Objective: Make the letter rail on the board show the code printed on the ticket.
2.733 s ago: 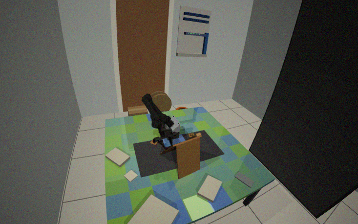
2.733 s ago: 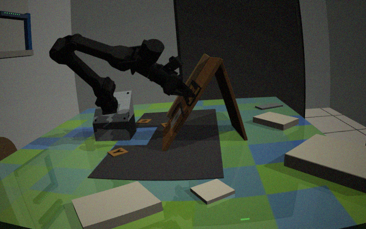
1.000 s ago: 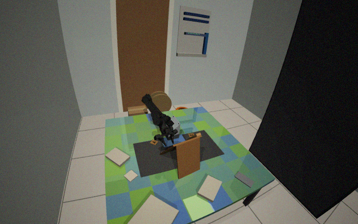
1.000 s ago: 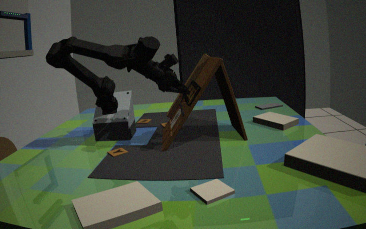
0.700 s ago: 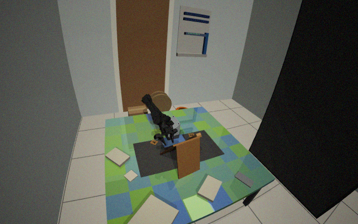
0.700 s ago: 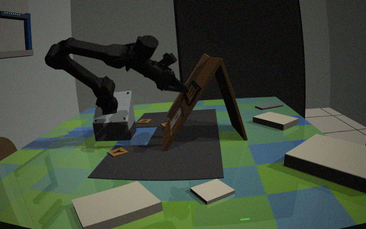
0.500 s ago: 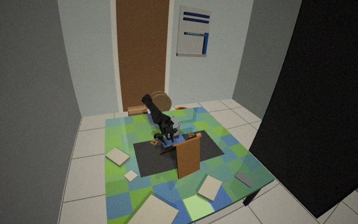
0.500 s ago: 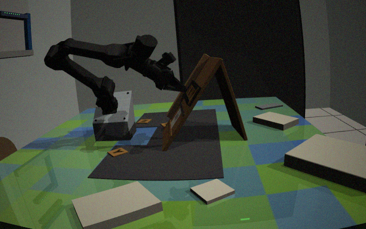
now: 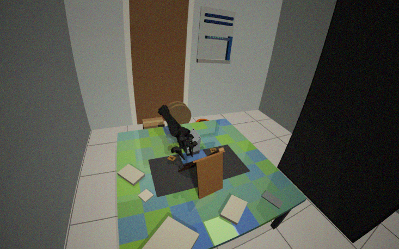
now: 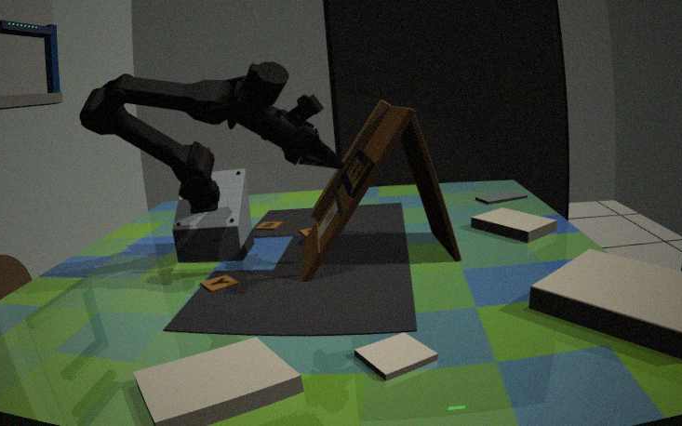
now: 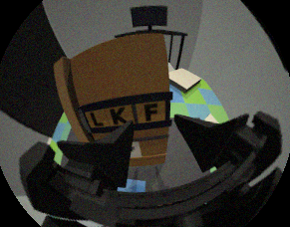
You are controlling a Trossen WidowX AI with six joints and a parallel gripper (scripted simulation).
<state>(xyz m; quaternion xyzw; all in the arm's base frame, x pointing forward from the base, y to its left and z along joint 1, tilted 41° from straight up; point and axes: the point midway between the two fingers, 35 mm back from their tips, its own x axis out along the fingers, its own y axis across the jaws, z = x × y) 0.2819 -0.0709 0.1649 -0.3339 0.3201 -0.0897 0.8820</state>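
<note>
My gripper tip is 3 cm short of the orange letter tile marked f and 2 cm above it. Round my gripper tip: dark mat: 20 cm below, 14 cm to the left, 10 cm behind; orange letter tile marked l: 12 cm to the left, 2 cm below, 2 cm ahead; white ticket: 11 cm below, 7 cm to the left, 3 cm behind.
</note>
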